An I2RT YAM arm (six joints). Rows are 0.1 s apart.
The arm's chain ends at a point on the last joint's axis. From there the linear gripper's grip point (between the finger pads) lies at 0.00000 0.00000 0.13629 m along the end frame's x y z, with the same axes.
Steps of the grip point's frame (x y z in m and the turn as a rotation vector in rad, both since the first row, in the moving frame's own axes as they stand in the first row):
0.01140 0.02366 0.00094 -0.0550 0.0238 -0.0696
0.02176 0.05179 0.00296 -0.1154 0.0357 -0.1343
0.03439 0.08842 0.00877 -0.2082 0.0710 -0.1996
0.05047 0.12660 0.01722 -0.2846 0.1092 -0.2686
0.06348 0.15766 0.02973 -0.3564 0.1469 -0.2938
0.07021 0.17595 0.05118 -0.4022 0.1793 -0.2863
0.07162 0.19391 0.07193 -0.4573 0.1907 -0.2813
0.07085 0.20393 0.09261 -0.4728 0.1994 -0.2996
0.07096 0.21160 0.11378 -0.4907 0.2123 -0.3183
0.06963 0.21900 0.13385 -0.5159 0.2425 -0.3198
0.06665 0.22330 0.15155 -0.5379 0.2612 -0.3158
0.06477 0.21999 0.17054 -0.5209 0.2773 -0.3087
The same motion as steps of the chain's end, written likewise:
0.00790 0.01629 0.00118 -0.0550 0.0238 -0.0696
0.01587 0.03647 0.00395 -0.1154 0.0357 -0.1343
0.02204 0.06142 0.01204 -0.2082 0.0710 -0.1996
0.03086 0.09084 0.02347 -0.2846 0.1092 -0.2686
0.03724 0.11385 0.03966 -0.3564 0.1469 -0.2938
0.03921 0.12704 0.06409 -0.4022 0.1793 -0.2863
0.03848 0.13846 0.08821 -0.4573 0.1907 -0.2813
0.03587 0.14717 0.11003 -0.4728 0.1994 -0.2996
0.03355 0.15341 0.13264 -0.4907 0.2123 -0.3183
0.02803 0.15869 0.15522 -0.5159 0.2425 -0.3198
0.02256 0.16086 0.17500 -0.5379 0.2612 -0.3158
0.01915 0.15975 0.19341 -0.5209 0.2773 -0.3087

